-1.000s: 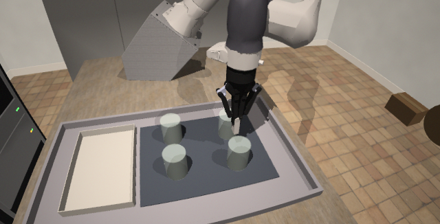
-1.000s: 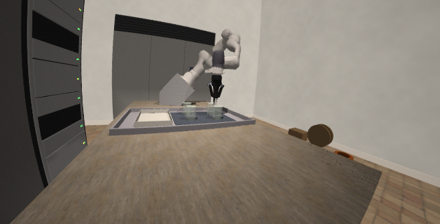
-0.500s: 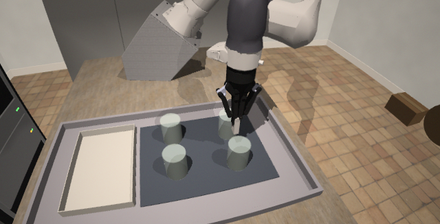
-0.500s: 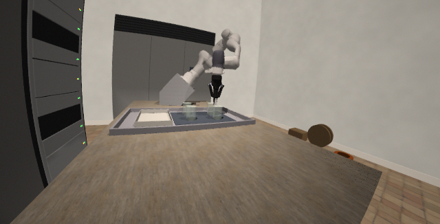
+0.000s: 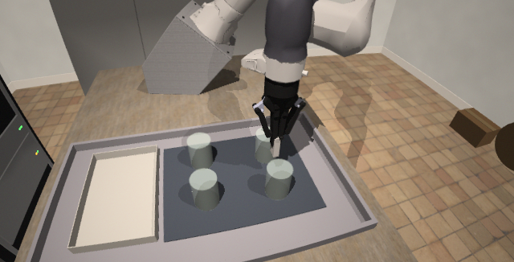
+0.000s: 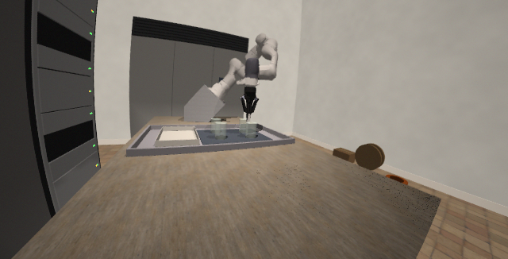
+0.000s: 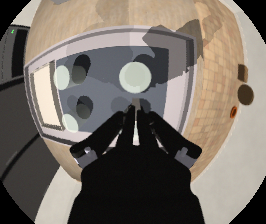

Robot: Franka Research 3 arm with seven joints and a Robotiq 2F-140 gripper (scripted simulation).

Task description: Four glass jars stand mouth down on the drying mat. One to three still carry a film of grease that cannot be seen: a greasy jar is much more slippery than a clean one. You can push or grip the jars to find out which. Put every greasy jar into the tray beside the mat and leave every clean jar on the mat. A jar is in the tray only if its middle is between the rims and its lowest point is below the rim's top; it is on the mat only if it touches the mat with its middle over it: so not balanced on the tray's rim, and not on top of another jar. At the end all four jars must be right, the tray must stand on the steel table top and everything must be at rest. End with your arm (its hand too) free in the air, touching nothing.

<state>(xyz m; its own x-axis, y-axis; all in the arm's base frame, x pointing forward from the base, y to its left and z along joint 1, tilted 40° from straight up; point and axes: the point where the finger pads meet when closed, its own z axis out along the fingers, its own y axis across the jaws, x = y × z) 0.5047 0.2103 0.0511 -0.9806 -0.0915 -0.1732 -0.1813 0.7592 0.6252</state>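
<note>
Now: hand 20 mm short of the dark drying mat, 100 mm to the left of it and 110 mm above it. The rest, counted from my hand: rimmed steel table top 50 mm ahead, 210 mm to the right, 110 mm below; cream tray 70 mm ahead, 420 mm to the right, 100 mm below.
</note>
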